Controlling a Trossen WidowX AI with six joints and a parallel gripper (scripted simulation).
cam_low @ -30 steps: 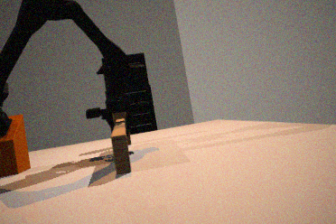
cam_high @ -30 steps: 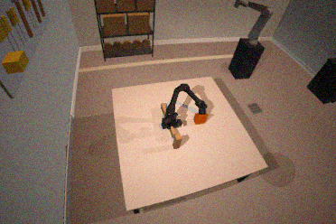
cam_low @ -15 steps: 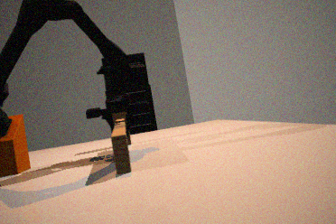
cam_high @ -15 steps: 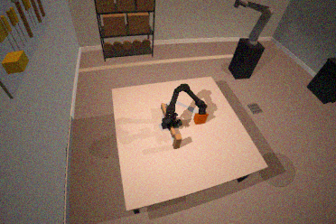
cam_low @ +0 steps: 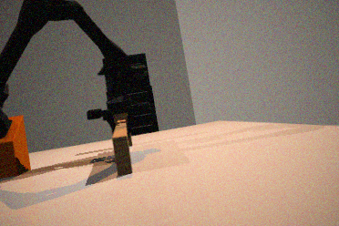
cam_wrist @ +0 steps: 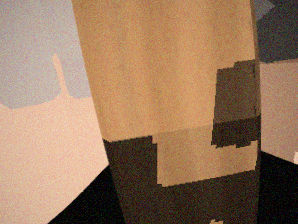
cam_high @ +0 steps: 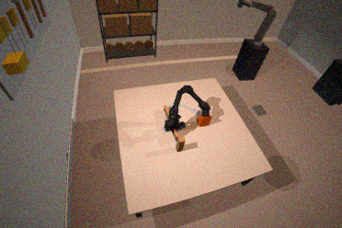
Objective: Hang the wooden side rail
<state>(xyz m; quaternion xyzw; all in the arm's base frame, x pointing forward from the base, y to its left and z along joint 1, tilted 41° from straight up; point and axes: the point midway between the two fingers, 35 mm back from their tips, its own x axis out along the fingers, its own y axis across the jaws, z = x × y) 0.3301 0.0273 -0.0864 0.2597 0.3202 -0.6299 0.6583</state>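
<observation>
My gripper tip is 10 mm past the wooden headboard post, 170 mm to the right of it and 40 mm below it.
</observation>
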